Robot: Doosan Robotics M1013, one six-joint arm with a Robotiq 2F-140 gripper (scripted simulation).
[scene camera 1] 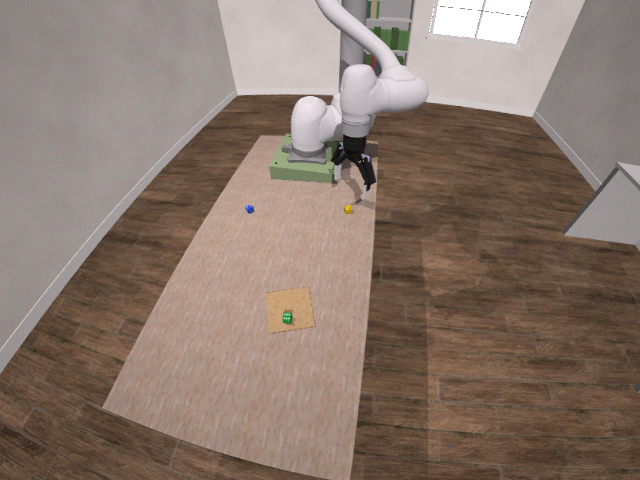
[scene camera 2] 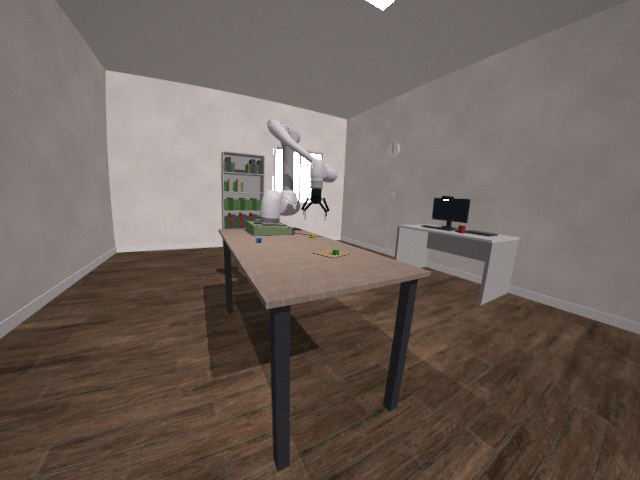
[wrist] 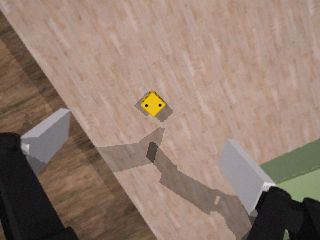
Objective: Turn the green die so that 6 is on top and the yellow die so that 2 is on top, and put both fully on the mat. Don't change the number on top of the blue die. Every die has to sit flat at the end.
Note:
In view: the gripper [wrist: 149, 138] and a tan mat [scene camera 1: 297, 301].
The wrist view does not show the tan mat: it is out of frame.

